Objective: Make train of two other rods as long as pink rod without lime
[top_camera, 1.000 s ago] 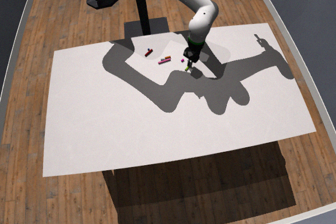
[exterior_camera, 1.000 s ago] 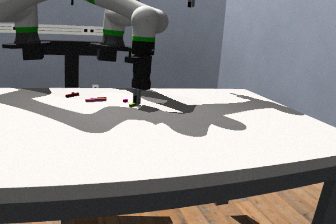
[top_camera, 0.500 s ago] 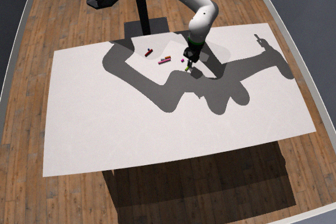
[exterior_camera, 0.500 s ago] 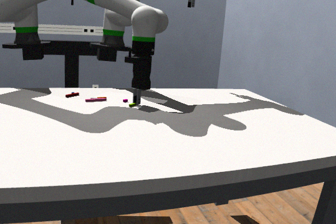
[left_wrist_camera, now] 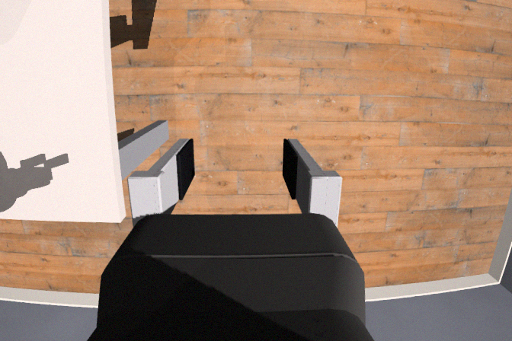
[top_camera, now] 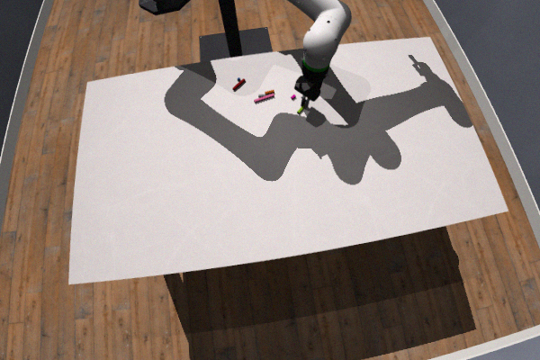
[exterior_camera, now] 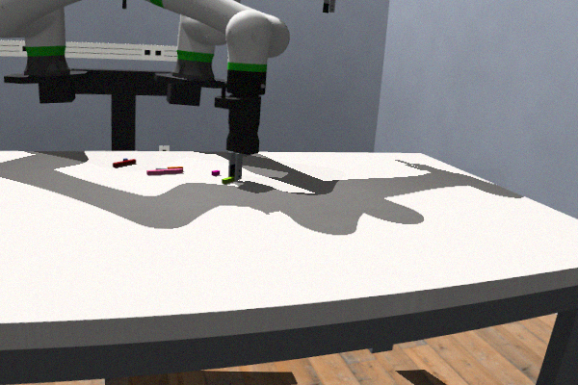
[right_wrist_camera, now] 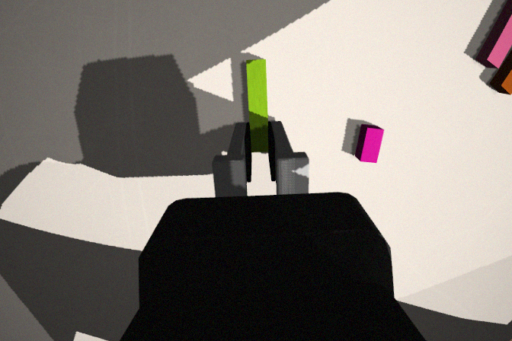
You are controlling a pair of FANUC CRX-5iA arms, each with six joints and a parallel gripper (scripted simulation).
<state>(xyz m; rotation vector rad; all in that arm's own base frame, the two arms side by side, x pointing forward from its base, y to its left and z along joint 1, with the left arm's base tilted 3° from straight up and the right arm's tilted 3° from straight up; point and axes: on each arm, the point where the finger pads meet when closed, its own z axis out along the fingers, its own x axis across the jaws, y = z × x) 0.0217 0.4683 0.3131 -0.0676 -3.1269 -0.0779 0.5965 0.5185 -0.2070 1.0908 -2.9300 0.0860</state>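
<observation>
My right gripper is now 2 cm to the left of the lime rod, 2 cm above it and 1 cm short of it. Round my right hand: magenta rod (5 cm behind, 4 cm to the right, 2 cm below); pink rod (16 cm to the right, 7 cm behind, 2 cm below); orange rod (13 cm to the right, 9 cm behind, 2 cm below).
</observation>
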